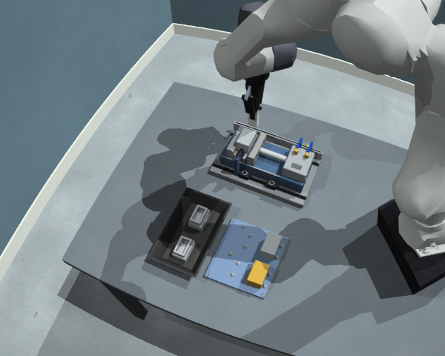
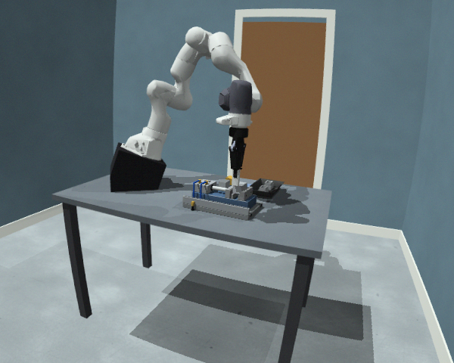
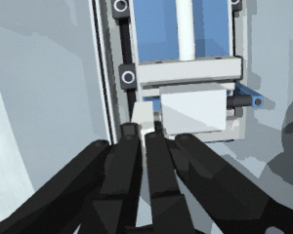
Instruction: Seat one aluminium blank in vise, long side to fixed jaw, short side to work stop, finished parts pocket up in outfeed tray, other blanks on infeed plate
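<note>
Right now the fixed jaw is 80 mm below my hand, 40 mm to the left of it and 40 mm ahead of it. Round my hand: vise 110 mm below, 60 mm to the left, 60 mm behind; vise hose block 150 mm behind, 80 mm to the left, 80 mm below; moving jaw 80 mm below, 50 mm to the left, 20 mm behind.
</note>
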